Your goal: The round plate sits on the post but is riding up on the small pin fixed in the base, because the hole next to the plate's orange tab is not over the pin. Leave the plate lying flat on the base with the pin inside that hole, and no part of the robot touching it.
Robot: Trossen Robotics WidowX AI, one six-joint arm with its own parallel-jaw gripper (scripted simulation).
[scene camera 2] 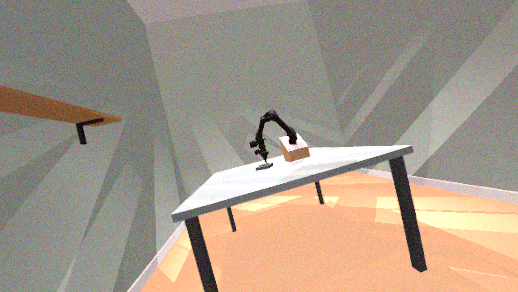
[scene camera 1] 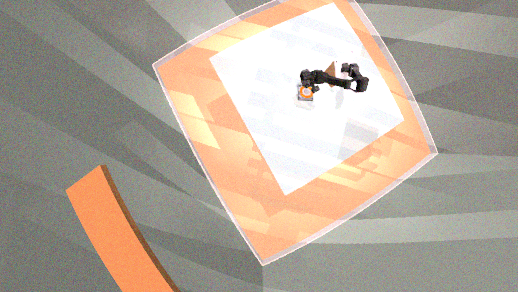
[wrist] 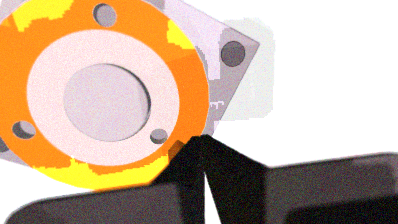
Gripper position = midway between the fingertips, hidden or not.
Observation:
In view: my gripper (wrist: 200, 143) and a grey square base (wrist: 107, 102).

